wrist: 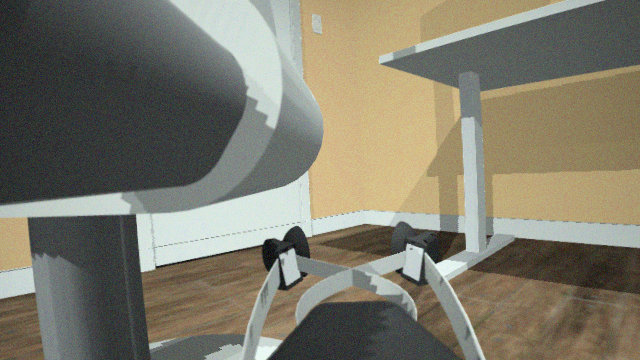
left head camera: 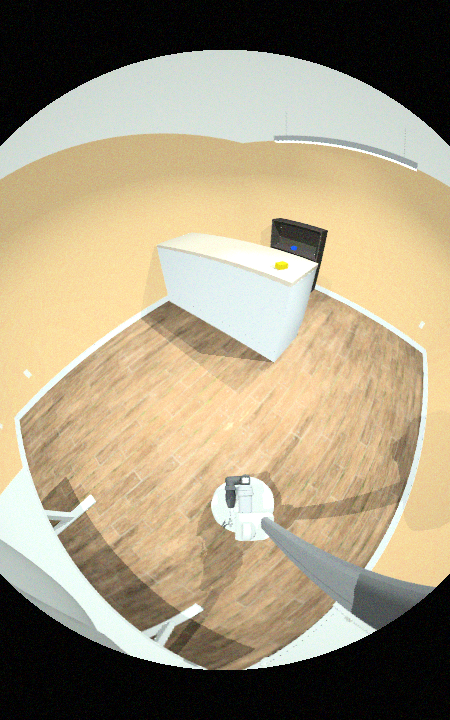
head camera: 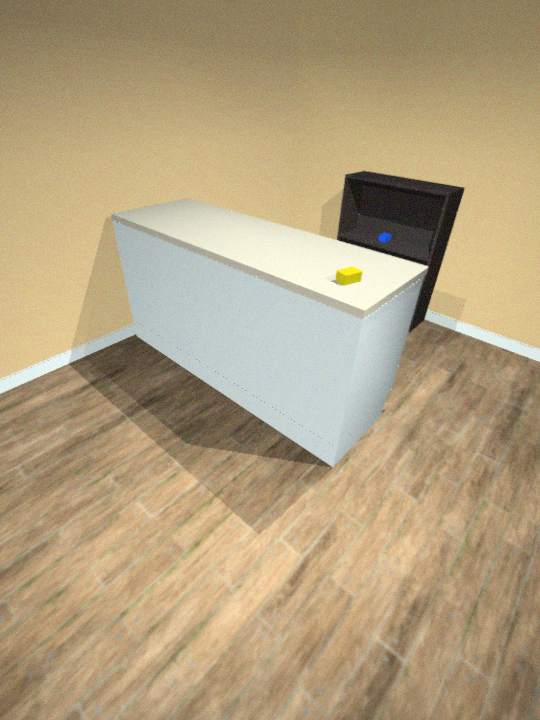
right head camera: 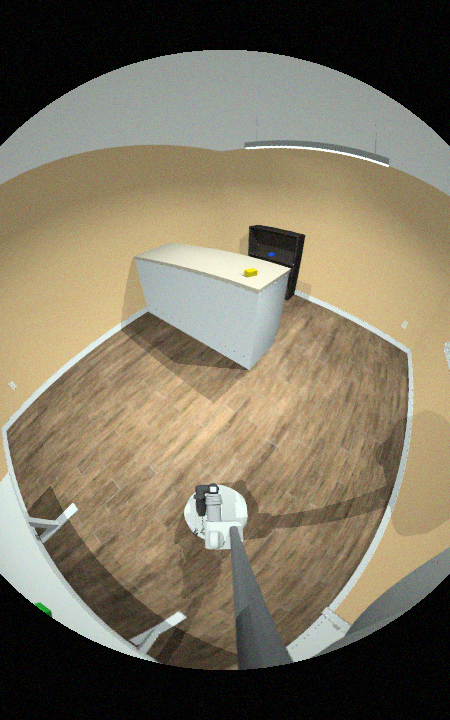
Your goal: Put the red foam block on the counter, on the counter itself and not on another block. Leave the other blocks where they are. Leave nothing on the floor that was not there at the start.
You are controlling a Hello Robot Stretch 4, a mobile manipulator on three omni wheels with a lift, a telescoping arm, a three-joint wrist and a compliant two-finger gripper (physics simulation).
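Places are measured from the robot's base along level axes (x back, y left, z down), in metres.
Pixels of known places: gripper, fingertip midpoint: (wrist: 349,244) (left head camera: 231,528) (right head camera: 202,536).
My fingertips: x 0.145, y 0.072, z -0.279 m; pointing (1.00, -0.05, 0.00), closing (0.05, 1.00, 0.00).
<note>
Behind a point stands the place of what it marks.
The counter (head camera: 244,238) @(y 0.140, x -2.081, z -0.882 m) (left head camera: 222,246) @(y 0.155, x -2.112, z -0.882 m) (right head camera: 191,257) @(y 0.195, x -2.079, z -0.882 m) has a pale top and light blue-grey sides and stands ahead, away from the robot. A yellow block (head camera: 348,276) @(y -0.323, x -1.527, z -0.920 m) (left head camera: 281,265) @(y -0.326, x -1.529, z -0.918 m) (right head camera: 250,272) @(y -0.329, x -1.531, z -0.917 m) lies on its top near the right end. A blue block (head camera: 384,237) @(y -0.894, x -3.018, z -0.622 m) (left head camera: 293,247) @(y -0.899, x -3.027, z -0.620 m) (right head camera: 271,254) @(y -0.903, x -3.018, z -0.612 m) lies on a shelf behind the counter. A green block (right head camera: 43,609) shows at the lower left edge of the right head camera view, on a white table. The red foam block does not show in these views. My gripper (wrist: 349,244) @(y 0.072, x 0.145, z -0.278 m) is open and empty, held low beside the robot's own body.
The dark shelf unit (head camera: 456,232) (left head camera: 321,244) @(y -1.222, x -2.744, z -0.814 m) (right head camera: 299,254) @(y -1.272, x -2.801, z -0.719 m) stands behind the counter's right end. The white table (wrist: 500,26) @(y 0.457, x 0.781, z -0.673 m) (right head camera: 21,552) is at the robot's left, with legs reaching the floor. A grey-white door (wrist: 225,220) @(y -0.537, x 1.391, z -0.127 m) is in the wall in the wrist view.
</note>
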